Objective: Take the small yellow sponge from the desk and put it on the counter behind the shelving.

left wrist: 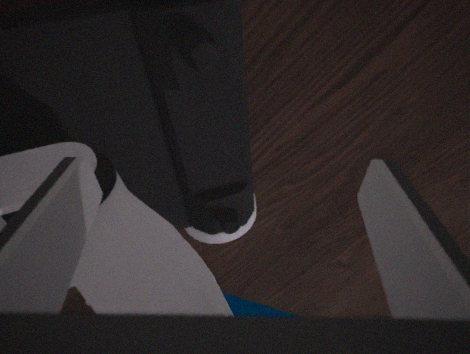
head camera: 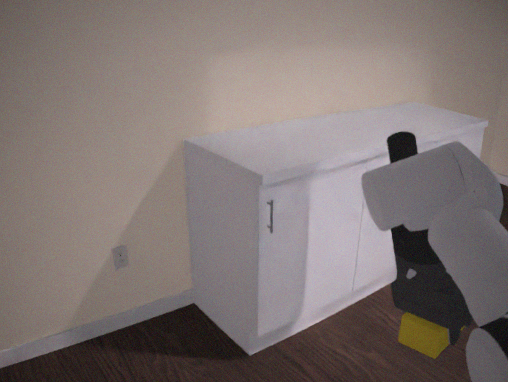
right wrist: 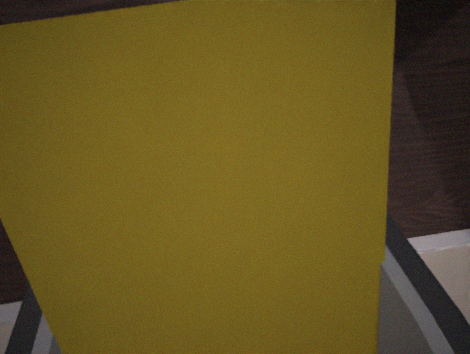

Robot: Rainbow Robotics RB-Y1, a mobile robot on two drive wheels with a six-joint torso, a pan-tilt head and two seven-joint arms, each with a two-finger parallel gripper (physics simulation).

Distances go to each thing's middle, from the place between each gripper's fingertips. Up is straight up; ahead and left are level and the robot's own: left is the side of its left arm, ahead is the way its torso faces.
Right now the yellow sponge (head camera: pixel 431 339) is 20 mm above my right hand.
Now: the yellow sponge 38 cm ahead of my left hand, 50 cm to the right of it and 53 cm above it.
